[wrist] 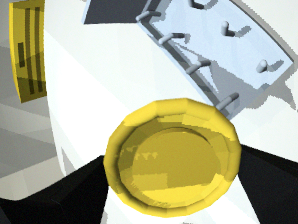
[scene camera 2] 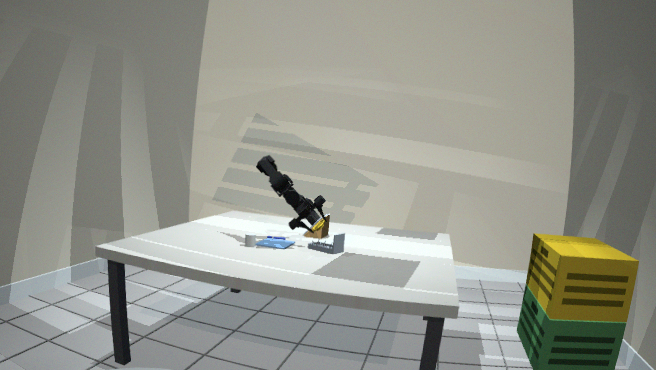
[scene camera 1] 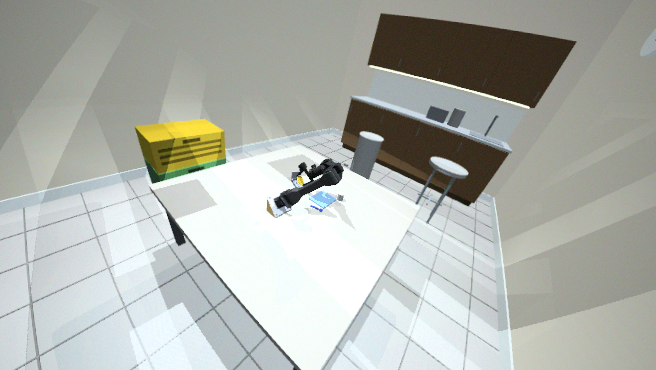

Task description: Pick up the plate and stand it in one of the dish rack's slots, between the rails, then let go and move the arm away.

The gripper [wrist: 172, 158] carries a yellow plate [wrist: 179, 153]. Also in view: a grey dish rack [wrist: 230, 59].
